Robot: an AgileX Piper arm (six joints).
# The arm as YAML. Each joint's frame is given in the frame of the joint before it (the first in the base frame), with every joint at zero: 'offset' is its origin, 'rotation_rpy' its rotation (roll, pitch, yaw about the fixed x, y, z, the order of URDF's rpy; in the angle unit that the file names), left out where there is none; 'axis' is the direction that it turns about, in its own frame. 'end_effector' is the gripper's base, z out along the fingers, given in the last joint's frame.
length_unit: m
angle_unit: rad
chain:
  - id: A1
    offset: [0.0, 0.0, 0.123]
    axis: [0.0, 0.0, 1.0]
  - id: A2
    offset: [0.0, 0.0, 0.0]
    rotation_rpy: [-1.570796, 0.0, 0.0]
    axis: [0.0, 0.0, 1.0]
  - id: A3
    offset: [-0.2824, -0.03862, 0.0]
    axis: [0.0, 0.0, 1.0]
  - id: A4
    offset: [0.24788, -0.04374, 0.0]
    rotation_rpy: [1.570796, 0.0, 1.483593]
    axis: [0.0, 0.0, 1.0]
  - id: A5
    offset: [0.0, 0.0, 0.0]
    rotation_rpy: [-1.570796, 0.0, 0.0]
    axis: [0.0, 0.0, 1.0]
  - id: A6
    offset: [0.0, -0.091, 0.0]
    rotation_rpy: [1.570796, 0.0, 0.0]
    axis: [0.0, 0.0, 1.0]
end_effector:
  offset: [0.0, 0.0, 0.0]
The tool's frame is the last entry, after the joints.
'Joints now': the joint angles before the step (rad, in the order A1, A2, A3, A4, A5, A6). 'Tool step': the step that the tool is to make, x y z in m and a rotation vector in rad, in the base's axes. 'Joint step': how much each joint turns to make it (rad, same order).
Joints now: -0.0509 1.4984 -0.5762 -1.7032 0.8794 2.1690
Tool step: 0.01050 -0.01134 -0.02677 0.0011 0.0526 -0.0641
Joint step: -0.0363 0.1349 -0.0226 -0.0254 0.0279 0.0724
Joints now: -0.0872 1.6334 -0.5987 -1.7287 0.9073 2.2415
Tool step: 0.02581 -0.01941 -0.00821 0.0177 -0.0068 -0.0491
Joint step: -0.0630 0.1100 -0.1145 -0.0035 -0.0227 0.0049
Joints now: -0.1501 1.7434 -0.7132 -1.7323 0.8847 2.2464
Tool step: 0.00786 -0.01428 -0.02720 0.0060 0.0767 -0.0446
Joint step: -0.0408 0.1195 -0.0415 -0.0008 0.0081 0.0001
